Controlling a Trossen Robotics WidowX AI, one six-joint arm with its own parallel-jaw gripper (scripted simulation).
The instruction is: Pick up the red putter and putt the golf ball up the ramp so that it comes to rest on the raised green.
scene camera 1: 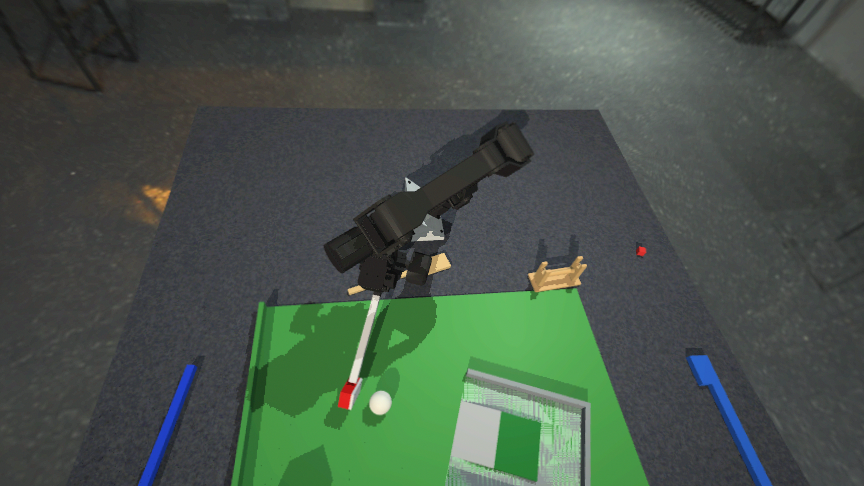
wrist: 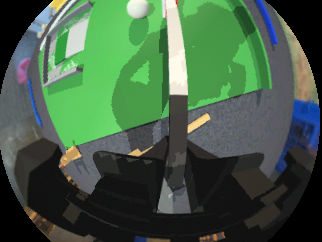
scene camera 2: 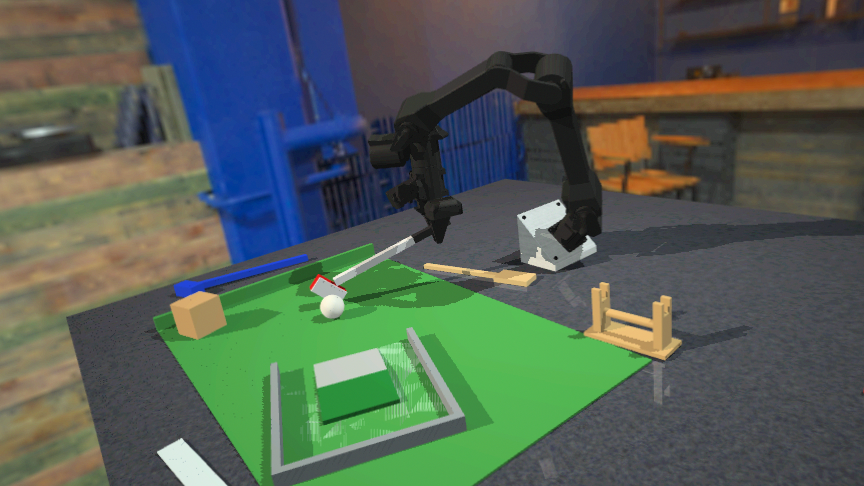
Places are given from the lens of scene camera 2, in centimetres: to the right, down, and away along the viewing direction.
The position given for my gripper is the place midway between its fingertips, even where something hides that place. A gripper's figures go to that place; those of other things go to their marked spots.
my gripper (scene camera 2: 438, 242): 1, 0, 108
wooden paddle (scene camera 2: 518, 278): 16, 7, 102
tan cube (scene camera 2: 199, 314): -41, 13, 97
